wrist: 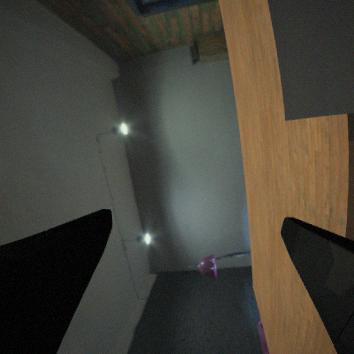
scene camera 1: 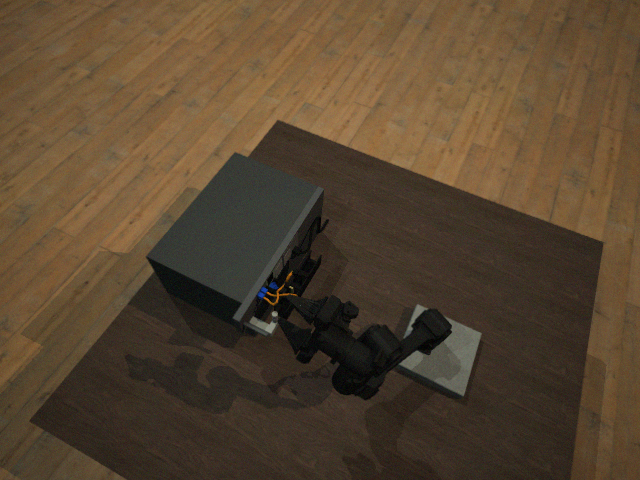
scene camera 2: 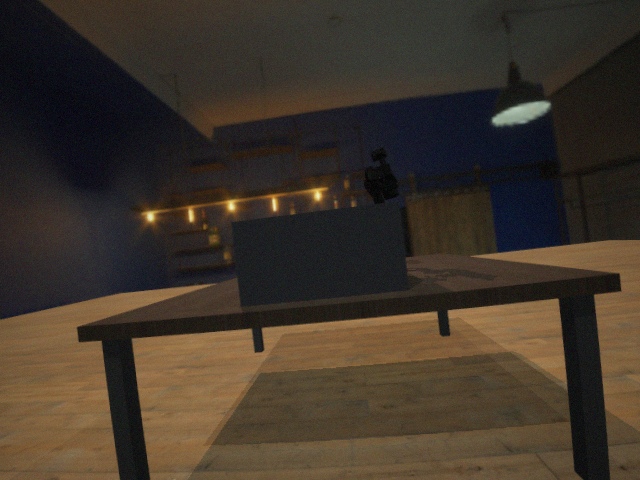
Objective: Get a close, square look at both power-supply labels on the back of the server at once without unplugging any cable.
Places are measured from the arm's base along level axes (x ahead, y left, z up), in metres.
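Pixels of known places: gripper, fingertip midpoint: (wrist: 198, 222) (scene camera 1: 282, 308) (scene camera 2: 384, 162); arm's base, link origin: (scene camera 1: 421, 341).
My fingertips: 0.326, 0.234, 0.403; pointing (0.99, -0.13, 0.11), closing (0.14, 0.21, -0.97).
Observation:
For each thing: its top centre in the pictures, then the offset to it from my fingertips, as dx, dy, dz. "spot": a spot on its surface instead. Level surfaces: height alone.
- small white piece, surface spot: (scene camera 1: 261, 326) spot: +0.092, -0.038, -0.289
- pale cylinder, surface spot: (scene camera 1: 275, 316) spot: +0.062, -0.064, -0.247
- dark table, surface height: dz -0.437
The server's dark grey cabinet (scene camera 1: 232, 222) (scene camera 2: 320, 258) stands on the table; a corner of the cabinet (wrist: 320, 60) shows at the upper right of the wrist view. Its open back faces the arm in scene camera 1. Orange cables (scene camera 1: 278, 296) with blue plugs (scene camera 1: 262, 292) stick out near one end, and black parts (scene camera 1: 310, 263) lie further along. The power-supply labels cannot be made out in any view. My gripper (scene camera 1: 282, 308) (wrist: 198, 222) is open and empty, its tips close to the orange cables in scene camera 1.
A small white piece (scene camera 1: 261, 326) with a pale cylinder (scene camera 1: 275, 316) sits by the cabinet's near back corner. A pale square slab (scene camera 1: 465, 351) lies under the arm's elbow in scene camera 1. The dark table (scene camera 1: 439, 222) (scene camera 2: 170, 310) ends just behind the cabinet.

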